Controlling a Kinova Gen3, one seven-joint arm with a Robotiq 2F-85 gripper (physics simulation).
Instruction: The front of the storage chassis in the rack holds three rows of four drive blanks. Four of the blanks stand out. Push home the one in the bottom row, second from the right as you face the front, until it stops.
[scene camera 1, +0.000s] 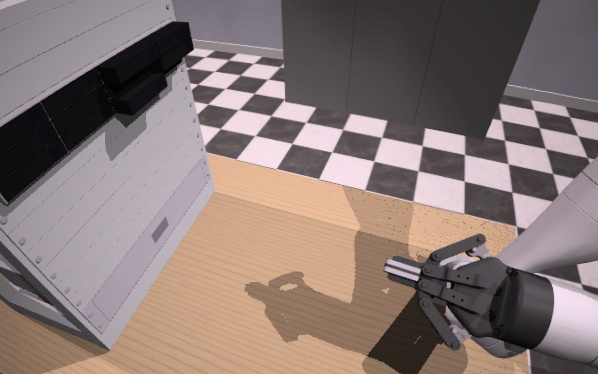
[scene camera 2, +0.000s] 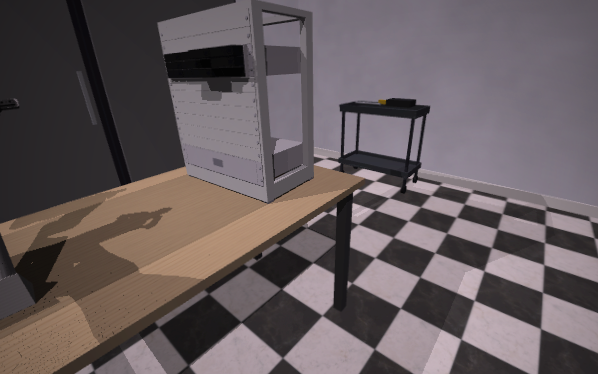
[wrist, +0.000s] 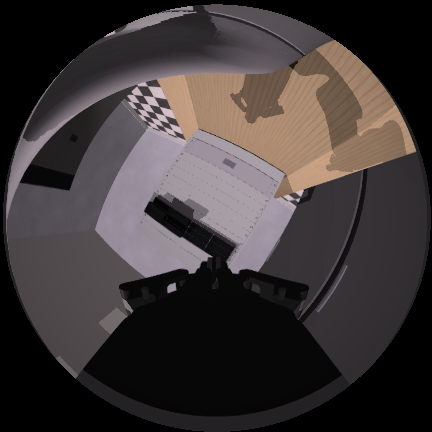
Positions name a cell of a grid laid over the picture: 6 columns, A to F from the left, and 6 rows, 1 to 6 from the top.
Labels:
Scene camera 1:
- my gripper: D5
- grey rack: B3
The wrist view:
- my gripper: C4
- grey rack: D3

